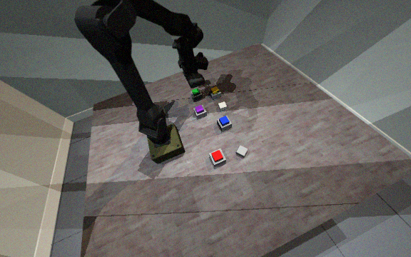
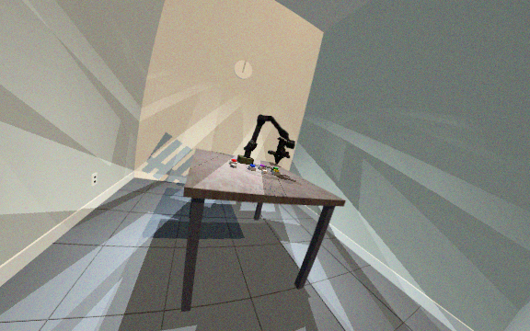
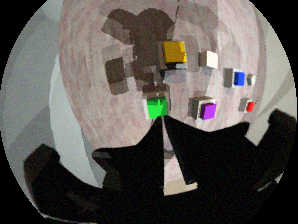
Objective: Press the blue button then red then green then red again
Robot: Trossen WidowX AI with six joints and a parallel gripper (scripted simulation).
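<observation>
My gripper tip is now 4 cm above the green button. From my gripper tip the other things lie so: purple button (1 cm behind, 11 cm to the right, 4 cm below); then yellow button (9 cm ahead, 3 cm to the right, 4 cm below); then white block (10 cm ahead, 12 cm to the right, 6 cm below).
</observation>
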